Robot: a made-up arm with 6 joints.
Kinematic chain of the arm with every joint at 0, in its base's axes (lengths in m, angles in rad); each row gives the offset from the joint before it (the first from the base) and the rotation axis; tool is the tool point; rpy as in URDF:
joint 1: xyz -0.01 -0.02 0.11 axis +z
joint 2: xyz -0.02 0 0.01 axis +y
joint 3: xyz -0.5 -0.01 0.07 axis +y
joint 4: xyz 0.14 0 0 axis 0.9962 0 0.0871
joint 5: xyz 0.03 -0.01 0 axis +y
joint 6: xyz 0.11 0.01 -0.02 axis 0.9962 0 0.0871
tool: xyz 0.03 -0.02 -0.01 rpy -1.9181 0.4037 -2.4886
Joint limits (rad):
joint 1: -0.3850..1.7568
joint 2: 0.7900..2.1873
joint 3: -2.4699..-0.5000
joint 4: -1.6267..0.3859
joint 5: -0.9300..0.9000
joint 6: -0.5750..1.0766
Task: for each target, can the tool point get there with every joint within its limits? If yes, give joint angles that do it. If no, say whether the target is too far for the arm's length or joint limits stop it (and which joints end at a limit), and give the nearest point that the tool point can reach.
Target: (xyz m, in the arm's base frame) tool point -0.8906 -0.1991 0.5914
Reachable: no: too far | nearest point -0.4557 -0.1107 0.7780 | short by 0.481 m
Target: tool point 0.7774 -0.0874 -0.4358
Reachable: no: too far | nearest point 0.4569 -0.0600 0.2044 | short by 0.716 m
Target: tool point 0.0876 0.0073 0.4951
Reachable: yes | joints 0.5118 1.0723 -0.8693 0.1051 0.0207 0.0607
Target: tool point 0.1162 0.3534 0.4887
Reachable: yes | joints 1.2387 1.6957 -1.1087 -0.8049 -0.5583 -0.2653
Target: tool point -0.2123 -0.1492 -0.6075
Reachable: no: joint limits stop it (at a limit: joint 1, joint 2, joint 3, joint 4, joint 6) | nearest point -0.0708 0.2196 0.1869 | short by 0.887 m
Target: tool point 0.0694 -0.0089 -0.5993
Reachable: no: joint limits stop it (at a limit: joint 2, joint 3) | nearest point 0.2588 0.0176 0.1761 | short by 0.799 m
